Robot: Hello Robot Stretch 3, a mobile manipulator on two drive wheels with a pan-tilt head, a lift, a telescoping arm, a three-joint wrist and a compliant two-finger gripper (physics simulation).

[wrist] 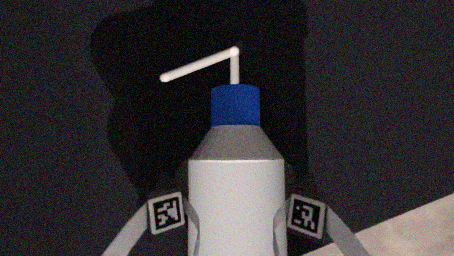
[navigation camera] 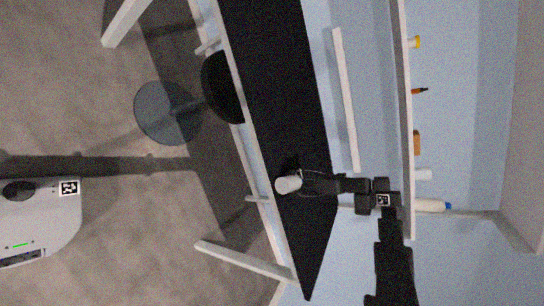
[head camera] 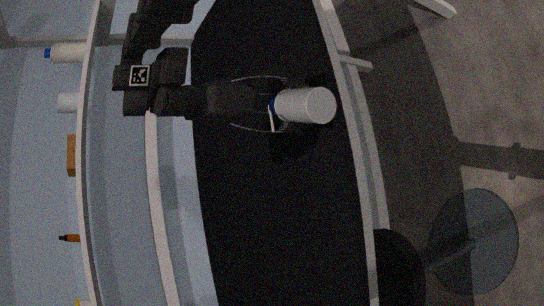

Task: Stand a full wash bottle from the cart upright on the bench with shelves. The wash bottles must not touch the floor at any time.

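Frame: origin at the robot's base, x right, y ahead, z up, level; metres.
Where they show: robot's base, origin of the base link: (navigation camera: 20,190).
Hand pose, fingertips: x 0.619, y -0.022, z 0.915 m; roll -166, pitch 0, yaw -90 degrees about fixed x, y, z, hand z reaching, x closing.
Note:
Each offset is from my fingertips to the top centre of the thing. Level surfaces: height alone.
A white wash bottle {dy +0.010, dx +0.002, dz +0.062 m} (head camera: 306,105) (navigation camera: 288,185) (wrist: 236,205) with a blue cap and a bent white spout lies on its side on the black bench top {dz +0.000 m} (head camera: 280,215) (navigation camera: 280,100). Its cap faces the shelf side and its base faces the bench's front edge. My gripper (head camera: 285,106) (navigation camera: 301,183) reaches down over it. In the wrist view, both fingers press against opposite sides of the bottle's body. The fingertips are largely hidden. I cannot tell the fill level, nor whether the bottle touches the bench. The cart does not clearly show.
A long shelf (head camera: 86,200) (navigation camera: 404,100) carries another blue-capped bottle {dy -0.210, dx +0.666, dz +0.635 m} (head camera: 69,52) (navigation camera: 430,205), a white container {dy -0.027, dx +0.592, dz +0.547 m} (head camera: 68,102) (navigation camera: 423,174), an orange-brown box {dy +0.139, dx +0.511, dz +0.497 m} (head camera: 71,155) (navigation camera: 416,143) and smaller items. A stool (head camera: 400,265) (navigation camera: 220,87) stands at the bench front. My base (navigation camera: 45,215) shows lower left.

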